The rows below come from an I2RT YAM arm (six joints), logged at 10 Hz.
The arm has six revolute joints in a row. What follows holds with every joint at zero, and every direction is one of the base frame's.
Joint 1 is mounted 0.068 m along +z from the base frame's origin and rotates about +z.
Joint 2 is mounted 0.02 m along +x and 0.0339 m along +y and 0.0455 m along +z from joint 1 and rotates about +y.
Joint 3 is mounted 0.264 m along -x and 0.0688 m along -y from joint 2 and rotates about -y.
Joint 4 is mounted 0.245 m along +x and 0.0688 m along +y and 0.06 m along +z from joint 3 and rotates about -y.
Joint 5 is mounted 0.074 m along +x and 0.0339 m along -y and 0.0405 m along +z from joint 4 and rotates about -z.
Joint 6 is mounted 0.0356 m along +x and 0.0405 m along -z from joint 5 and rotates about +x.
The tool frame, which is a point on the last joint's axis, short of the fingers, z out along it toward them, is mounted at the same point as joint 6; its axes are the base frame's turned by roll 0, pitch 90 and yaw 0 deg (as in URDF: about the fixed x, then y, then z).
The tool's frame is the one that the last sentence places.
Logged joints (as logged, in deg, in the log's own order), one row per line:
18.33 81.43 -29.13 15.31 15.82 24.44
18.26 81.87 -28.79 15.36 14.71 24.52
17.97 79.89 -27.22 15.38 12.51 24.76
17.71 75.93 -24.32 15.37 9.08 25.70
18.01 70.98 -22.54 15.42 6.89 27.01
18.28 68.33 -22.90 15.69 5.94 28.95
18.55 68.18 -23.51 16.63 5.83 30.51
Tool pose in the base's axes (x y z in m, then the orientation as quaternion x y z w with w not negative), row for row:
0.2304 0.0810 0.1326 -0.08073 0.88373 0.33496 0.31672
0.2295 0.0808 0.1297 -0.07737 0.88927 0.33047 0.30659
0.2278 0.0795 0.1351 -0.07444 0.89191 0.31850 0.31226
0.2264 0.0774 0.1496 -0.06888 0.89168 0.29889 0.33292
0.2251 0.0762 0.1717 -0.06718 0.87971 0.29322 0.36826
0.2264 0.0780 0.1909 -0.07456 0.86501 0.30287 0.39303
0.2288 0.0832 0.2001 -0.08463 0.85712 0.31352 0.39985
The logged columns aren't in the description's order. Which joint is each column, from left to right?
Columns, left to right: joint 6, joint 2, joint 5, joint 1, joint 4, joint 3.
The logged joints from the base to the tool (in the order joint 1, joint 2, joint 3, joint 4, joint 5, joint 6), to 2 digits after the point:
15.31 81.43 24.44 15.82 -29.13 18.33
15.36 81.87 24.52 14.71 -28.79 18.26
15.38 79.89 24.76 12.51 -27.22 17.97
15.37 75.93 25.70 9.08 -24.32 17.71
15.42 70.98 27.01 6.89 -22.54 18.01
15.69 68.33 28.95 5.94 -22.90 18.28
16.63 68.18 30.51 5.83 -23.51 18.55

